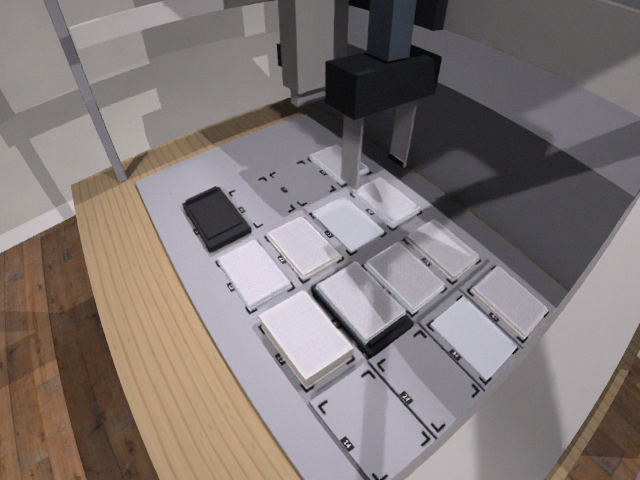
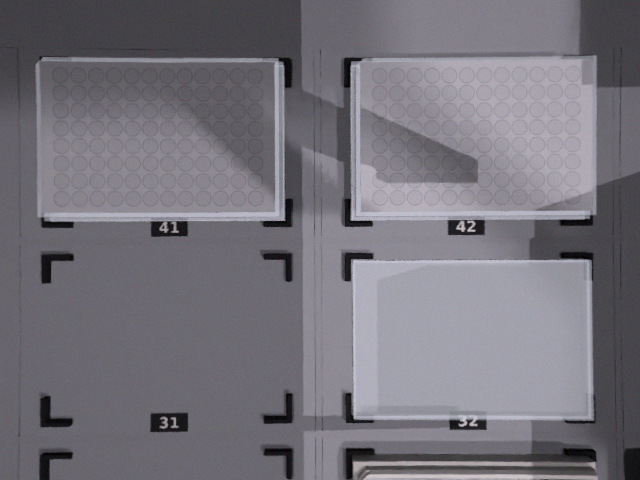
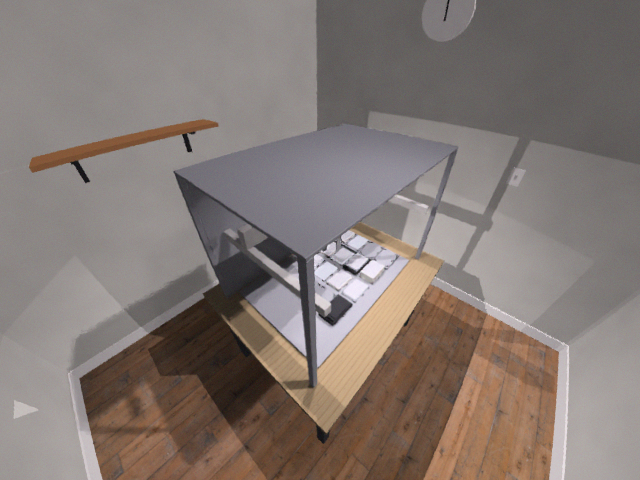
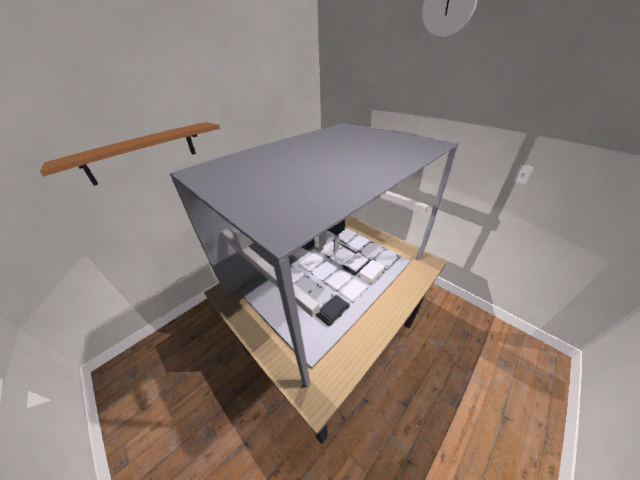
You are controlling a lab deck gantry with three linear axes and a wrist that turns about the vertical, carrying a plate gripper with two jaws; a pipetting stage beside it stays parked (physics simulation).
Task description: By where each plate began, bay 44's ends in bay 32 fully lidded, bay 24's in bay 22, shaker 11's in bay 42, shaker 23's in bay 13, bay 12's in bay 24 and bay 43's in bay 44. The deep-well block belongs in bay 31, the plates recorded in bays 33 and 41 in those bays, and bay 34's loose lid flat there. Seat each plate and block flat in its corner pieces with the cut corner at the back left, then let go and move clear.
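Observation:
My gripper is open and empty, above the deck's back left part. Plates with well circles sit in bay 41 and bay 42. A plain pale lid-like piece lies in bay 32. Bay 31 is empty. Other plates stand in bay 22, bay 12, bay 33, bay 43 and bay 44. The tall cream block is in bay 13. A plate rests on shaker 23. A flat pale lid lies in bay 34.
The black shaker 11 bears no plate. Bays 14 and 24 hold nothing. The parked pipetting stage hangs behind the gripper. Enclosure posts stand at the deck's edge.

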